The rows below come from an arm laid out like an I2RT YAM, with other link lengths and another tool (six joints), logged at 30 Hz.
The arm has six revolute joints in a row. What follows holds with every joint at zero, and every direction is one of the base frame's. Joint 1 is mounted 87.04 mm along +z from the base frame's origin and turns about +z. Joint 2 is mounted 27.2 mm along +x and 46.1 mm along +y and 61.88 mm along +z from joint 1 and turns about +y. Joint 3 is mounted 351.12 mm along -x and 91.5 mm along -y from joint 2 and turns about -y. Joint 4 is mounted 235.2 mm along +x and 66.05 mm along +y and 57.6 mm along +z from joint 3 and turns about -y. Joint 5 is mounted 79.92 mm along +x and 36.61 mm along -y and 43.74 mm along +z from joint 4 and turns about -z. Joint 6 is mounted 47.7 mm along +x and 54.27 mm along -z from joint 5 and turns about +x. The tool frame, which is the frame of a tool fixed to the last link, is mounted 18 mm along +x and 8 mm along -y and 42 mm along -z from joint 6; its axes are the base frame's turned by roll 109.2, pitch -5.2 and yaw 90 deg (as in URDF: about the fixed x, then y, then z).
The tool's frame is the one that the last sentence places.
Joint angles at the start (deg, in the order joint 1, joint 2, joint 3, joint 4, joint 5, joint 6): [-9.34 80.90 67.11 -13.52 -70.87 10.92]
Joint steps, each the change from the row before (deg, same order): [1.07 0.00 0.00 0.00 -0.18 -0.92]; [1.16 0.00 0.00 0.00 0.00 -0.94]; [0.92 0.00 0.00 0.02 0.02 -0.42]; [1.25 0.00 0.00 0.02 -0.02 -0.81]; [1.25 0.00 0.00 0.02 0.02 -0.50]
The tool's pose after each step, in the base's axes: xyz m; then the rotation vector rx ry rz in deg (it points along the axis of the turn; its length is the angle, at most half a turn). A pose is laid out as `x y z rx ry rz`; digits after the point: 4 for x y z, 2 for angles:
0.2835 0.0053 0.4014 -64.61 -120.05 -87.01
0.2839 0.0107 0.4012 -62.72 -121.30 -86.81
0.2840 0.0151 0.4010 -61.39 -121.96 -86.56
0.2842 0.0211 0.4008 -59.38 -123.06 -86.30
0.2840 0.0271 0.4007 -57.58 -123.83 -85.94

